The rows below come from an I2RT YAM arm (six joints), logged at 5 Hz.
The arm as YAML. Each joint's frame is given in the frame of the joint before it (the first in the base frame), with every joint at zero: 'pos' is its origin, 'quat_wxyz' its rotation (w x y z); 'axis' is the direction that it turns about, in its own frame. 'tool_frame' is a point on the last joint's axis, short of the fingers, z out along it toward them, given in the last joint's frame.
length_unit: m
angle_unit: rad
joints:
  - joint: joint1
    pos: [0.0, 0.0, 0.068]
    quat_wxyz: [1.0, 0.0, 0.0, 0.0]
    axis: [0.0, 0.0, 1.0]
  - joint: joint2
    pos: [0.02, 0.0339, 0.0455]
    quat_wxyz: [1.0, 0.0, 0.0, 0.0]
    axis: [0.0, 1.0, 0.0]
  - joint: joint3
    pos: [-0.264, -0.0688, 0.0]
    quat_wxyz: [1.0, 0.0, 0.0, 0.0]
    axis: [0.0, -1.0, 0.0]
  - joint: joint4
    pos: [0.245, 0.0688, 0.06]
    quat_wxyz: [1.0, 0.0, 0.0, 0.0]
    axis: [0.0, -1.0, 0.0]
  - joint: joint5
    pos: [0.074, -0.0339, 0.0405]
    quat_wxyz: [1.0, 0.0, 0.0, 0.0]
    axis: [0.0, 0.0, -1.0]
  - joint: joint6
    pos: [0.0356, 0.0, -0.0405]
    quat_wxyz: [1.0, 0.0, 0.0, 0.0]
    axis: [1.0, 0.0, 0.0]
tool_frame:
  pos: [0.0, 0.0, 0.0]
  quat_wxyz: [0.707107, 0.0, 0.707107, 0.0]
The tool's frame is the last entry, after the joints.
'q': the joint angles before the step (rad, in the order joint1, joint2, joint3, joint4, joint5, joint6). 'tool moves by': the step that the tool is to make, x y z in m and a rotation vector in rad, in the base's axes. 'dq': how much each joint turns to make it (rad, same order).
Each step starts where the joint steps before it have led.
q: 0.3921 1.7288 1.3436 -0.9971 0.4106 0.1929
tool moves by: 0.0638 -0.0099 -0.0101 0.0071 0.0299 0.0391
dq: -0.0900 0.2145 0.2335 0.0059 -0.0424 -0.1331
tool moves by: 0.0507 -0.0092 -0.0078 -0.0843 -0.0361 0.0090
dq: -0.0492 0.1752 0.2174 0.0029 0.0749 -0.0847
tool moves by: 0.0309 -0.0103 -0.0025 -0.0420 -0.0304 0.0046
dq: -0.0358 0.1058 0.1511 0.0003 0.0348 -0.0581
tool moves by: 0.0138 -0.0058 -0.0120 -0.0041 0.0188 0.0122
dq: -0.0187 0.0637 0.0595 0.0002 -0.0091 -0.0332
